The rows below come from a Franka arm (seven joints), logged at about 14 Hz.
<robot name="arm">
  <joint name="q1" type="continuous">
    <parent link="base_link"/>
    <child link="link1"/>
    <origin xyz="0 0 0.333" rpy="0 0 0"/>
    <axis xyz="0 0 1"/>
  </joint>
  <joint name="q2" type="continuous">
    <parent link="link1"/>
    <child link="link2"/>
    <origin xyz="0 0 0" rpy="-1.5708 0 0"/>
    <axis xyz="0 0 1"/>
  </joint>
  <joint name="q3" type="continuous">
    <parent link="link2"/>
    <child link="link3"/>
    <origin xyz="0 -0.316 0" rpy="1.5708 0 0"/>
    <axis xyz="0 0 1"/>
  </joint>
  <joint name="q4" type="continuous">
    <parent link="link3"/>
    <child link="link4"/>
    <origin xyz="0.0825 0 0" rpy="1.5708 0 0"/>
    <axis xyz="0 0 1"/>
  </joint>
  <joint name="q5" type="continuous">
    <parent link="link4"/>
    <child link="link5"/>
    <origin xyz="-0.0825 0.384 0" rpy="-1.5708 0 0"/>
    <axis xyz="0 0 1"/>
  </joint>
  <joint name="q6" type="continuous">
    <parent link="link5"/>
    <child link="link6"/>
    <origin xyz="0 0 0" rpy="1.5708 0 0"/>
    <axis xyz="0 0 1"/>
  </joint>
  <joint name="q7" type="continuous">
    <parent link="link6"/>
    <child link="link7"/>
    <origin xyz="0.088 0 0" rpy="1.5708 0 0"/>
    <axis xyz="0 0 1"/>
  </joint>
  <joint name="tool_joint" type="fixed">
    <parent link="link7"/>
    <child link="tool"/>
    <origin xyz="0 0 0.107" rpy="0 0 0"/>
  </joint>
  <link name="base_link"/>
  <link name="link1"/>
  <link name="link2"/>
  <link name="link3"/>
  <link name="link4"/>
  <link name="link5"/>
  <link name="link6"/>
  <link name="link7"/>
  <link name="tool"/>
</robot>
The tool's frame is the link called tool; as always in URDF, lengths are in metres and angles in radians. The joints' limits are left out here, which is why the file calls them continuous.
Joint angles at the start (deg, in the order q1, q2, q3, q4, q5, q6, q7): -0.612 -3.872 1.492 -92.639 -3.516 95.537 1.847
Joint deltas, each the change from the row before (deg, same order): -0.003 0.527 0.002 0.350 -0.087 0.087 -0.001; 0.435 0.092 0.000 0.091 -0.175 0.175 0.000; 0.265 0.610 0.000 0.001 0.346 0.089 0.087; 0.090 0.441 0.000 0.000 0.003 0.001 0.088; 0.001 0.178 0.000 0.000 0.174 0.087 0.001; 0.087 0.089 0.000 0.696 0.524 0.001 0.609; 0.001 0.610 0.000 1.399 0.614 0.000 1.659; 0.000 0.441 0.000 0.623 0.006 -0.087 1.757
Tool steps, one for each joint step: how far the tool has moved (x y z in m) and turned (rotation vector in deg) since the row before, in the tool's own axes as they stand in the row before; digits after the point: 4 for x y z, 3 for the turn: 0.0028 0.0000 0.0023 -0.075 -0.087 -0.019; 0.0008 -0.0039 -0.0004 -0.114 0.206 -0.448; 0.0027 -0.0035 0.0059 0.378 -0.514 -0.178; 0.0019 -0.0011 0.0044 0.012 -0.434 -0.027; 0.0009 -0.0004 0.0017 0.176 -0.097 0.008; 0.0011 -0.0015 -0.0050 0.554 0.590 0.609; 0.0041 -0.0009 -0.0054 0.670 0.750 1.757; 0.0024 -0.0001 -0.0005 0.025 0.093 1.766
